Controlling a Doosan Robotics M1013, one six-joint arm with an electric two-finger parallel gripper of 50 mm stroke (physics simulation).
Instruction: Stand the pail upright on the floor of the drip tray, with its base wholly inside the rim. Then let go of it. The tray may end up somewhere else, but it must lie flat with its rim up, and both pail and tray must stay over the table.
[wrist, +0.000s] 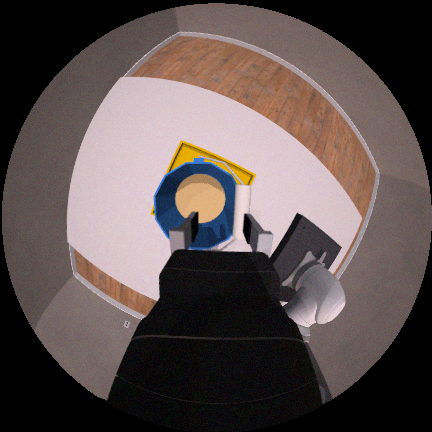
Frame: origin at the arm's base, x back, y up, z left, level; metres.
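Where they show: gripper, between the fingertips: (220, 221); arm's base, origin of its link: (303, 272).
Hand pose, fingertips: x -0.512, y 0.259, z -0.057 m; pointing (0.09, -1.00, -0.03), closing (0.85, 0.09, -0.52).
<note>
Each offset is from my fingertips to the top centre of the thing. Level surfaces: height alone.
The blue pail (167, 200) is seen from above with its mouth up and its tan inner floor showing. It appears upright over the yellow drip tray @[dx -0.026, dy -0.276, dz +0.018 m] (217, 157). The tray's far edge and parts of its sides show past the pail; the near part and the pail's outer base are hidden, so I cannot tell whether the base is wholly inside the rim. The pail's white handle grip @[dx +0.054, dy -0.105, dz -0.014 m] (242, 210) hangs over to the right side of the pail's mouth. My gripper (220, 221) is open and empty, its fingers apart above the near right part of the pail.
The pail and tray are over a white table @[dy -0.301 m] (120, 145). A dark grey block-like base (305, 240) stands at the right, beside the white and grey robot arm parts (320, 295). Wooden floor (250, 75) shows beyond the table's far edge.
</note>
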